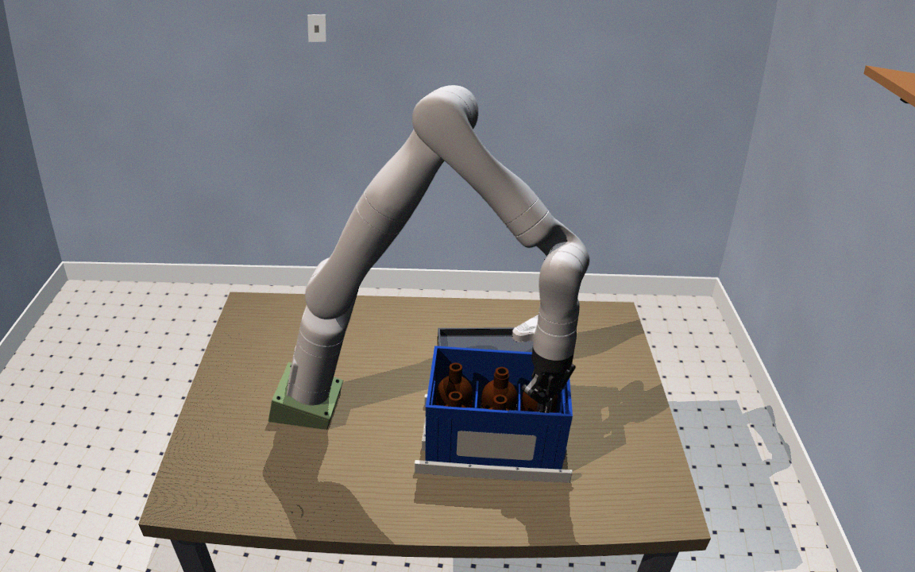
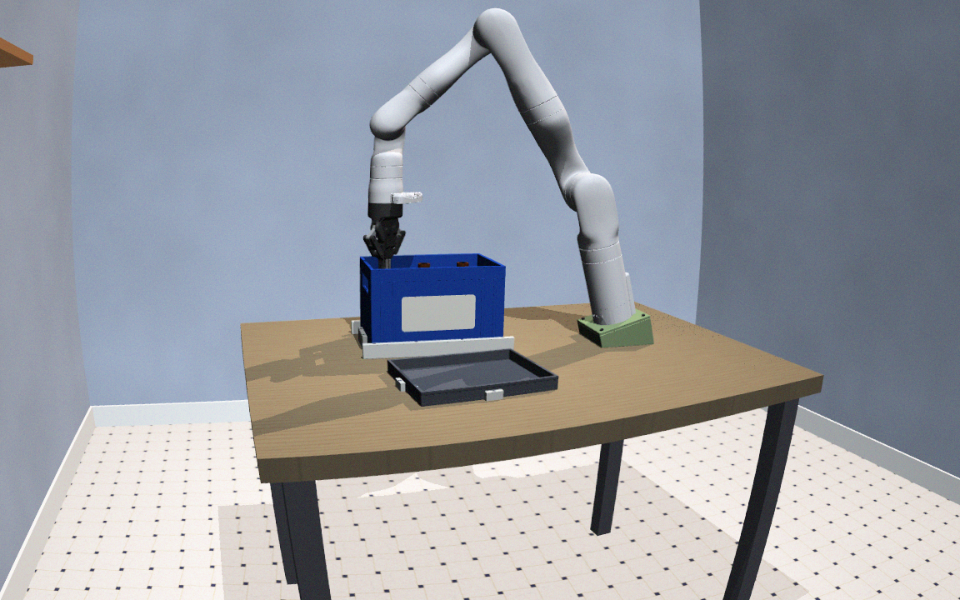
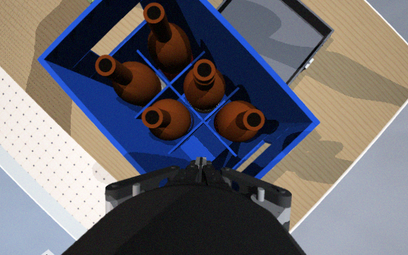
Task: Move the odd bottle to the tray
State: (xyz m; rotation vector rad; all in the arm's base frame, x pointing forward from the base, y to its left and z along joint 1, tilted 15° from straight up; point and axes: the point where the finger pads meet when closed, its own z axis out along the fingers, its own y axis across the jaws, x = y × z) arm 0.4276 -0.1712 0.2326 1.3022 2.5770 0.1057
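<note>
My gripper is now 80 mm past the blue crate, 70 mm above it and 60 mm to the right of it. From my hand the other things lie so: dark grey tray 330 mm to the left, 140 mm below, 50 mm behind.
</note>
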